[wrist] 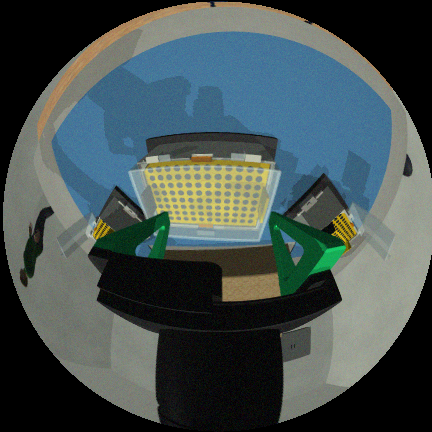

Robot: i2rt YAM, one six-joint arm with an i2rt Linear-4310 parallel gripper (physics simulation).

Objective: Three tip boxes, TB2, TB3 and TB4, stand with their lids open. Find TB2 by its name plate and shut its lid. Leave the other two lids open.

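Places are measured from the arm's base along level axes (x left, y back, z up), in millimetres.
Where they show: gripper, fingertip midpoint: (218, 216).
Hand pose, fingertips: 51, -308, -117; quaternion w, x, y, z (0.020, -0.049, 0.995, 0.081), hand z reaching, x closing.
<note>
Things, the pixels of their top centre, and the offset from my fingertips, as dx, dy, dz. Level surfaces: height alone.
- middle box, top centre: (201, 220) +15, +6, +2
- left box, top centre: (112, 246) +199, +124, -10
- right box, top centre: (331, 245) -194, +51, -10
- blue surface, surface height: dz -76
Three tip boxes show in the wrist view. The middle box (207, 145) has a dark body and a yellow tip rack with rows of round holes. Its clear lid (272, 200) stands open, with its frame showing around the rack. The left box (119, 205) and right box (320, 202) are partly hidden by the fingers; their clear lids (75, 237) (375, 232) stand open, leaning outward. No name plate can be read, so I cannot tell which box is TB2. My gripper (218, 216) is open and empty, its green fingertips over the near part of the middle box in view.
The boxes stand on a blue surface (265, 75) with shadows across it. A pale border surrounds it, and a wooden edge (75, 70) curves along the upper left. A brown surface (250, 287) shows between the fingers. A person in green (32, 255) is at the far left.
</note>
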